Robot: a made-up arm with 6 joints. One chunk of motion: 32 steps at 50 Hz.
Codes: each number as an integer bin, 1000 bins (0 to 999) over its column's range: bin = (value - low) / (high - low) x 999, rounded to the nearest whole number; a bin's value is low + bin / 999 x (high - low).
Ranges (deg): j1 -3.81..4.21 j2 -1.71..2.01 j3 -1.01..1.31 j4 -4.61..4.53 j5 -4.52..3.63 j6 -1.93..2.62
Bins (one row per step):
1: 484 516 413 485 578 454
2: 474 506 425 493 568 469
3: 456 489 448 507 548 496
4: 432 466 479 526 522 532
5: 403 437 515 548 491 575
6: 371 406 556 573 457 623
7: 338 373 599 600 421 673
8: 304 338 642 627 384 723
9: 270 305 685 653 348 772
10: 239 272 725 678 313 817
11: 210 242 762 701 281 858
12: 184 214 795 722 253 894
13: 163 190 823 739 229 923
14: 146 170 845 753 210 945
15: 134 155 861 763 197 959
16: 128 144 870 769 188 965
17: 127 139 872 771 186 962
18: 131 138 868 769 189 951
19: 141 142 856 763 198 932
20: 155 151 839 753 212 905
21: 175 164 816 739 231 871
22: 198 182 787 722 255 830
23: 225 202 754 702 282 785
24: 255 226 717 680 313 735
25: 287 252 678 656 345 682
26: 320 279 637 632 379 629
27: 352 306 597 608 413 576
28: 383 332 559 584 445 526
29: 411 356 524 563 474 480
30: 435 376 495 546 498 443
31: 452 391 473 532 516 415
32: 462 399 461 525 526 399
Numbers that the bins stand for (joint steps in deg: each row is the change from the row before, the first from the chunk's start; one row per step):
1: 0.076 0.211 -0.051 -0.173 0.195 0.138
2: -0.005 0.174 -0.023 -0.099 0.114 0.206
3: -0.149 0.111 0.030 0.029 -0.049 0.329
4: -0.342 0.025 0.102 0.202 -0.261 0.493
5: -0.575 -0.083 0.186 0.404 -0.514 0.689
6: -0.832 -0.198 0.281 0.632 -0.792 0.907
7: -1.097 -0.321 0.381 0.879 -1.085 1.135
8: -1.369 -0.451 0.481 1.127 -1.387 1.363
9: -1.642 -0.574 0.581 1.364 -1.681 1.586
10: -1.891 -0.697 0.674 1.593 -1.966 1.791
11: -2.124 -0.809 0.760 1.804 -2.228 1.978
12: -2.333 -0.913 0.836 1.996 -2.456 2.142
13: -2.501 -1.002 0.901 2.151 -2.652 2.274
14: -2.638 -1.077 0.952 2.279 -2.807 2.374
15: -2.734 -1.133 0.990 2.371 -2.913 2.438
16: -2.782 -1.174 1.010 2.426 -2.986 2.465
17: -2.790 -1.192 1.015 2.444 -3.003 2.451
18: -2.758 -1.196 1.006 2.426 -2.978 2.401
19: -2.678 -1.181 0.978 2.371 -2.905 2.315
20: -2.566 -1.148 0.938 2.279 -2.790 2.192
21: -2.405 -1.099 0.885 2.151 -2.635 2.037
22: -2.220 -1.032 0.818 1.996 -2.440 1.850
23: -2.004 -0.958 0.741 1.813 -2.219 1.645
24: -1.763 -0.868 0.655 1.611 -1.966 1.418
25: -1.506 -0.772 0.565 1.392 -1.705 1.176
26: -1.241 -0.671 0.469 1.172 -1.428 0.935
27: -0.984 -0.571 0.376 0.953 -1.151 0.693
28: -0.735 -0.474 0.288 0.733 -0.890 0.466
29: -0.510 -0.384 0.207 0.541 -0.653 0.256
30: -0.318 -0.310 0.140 0.385 -0.457 0.088
31: -0.181 -0.254 0.088 0.257 -0.310 -0.040
32: -0.101 -0.224 0.061 0.193 -0.229 -0.113

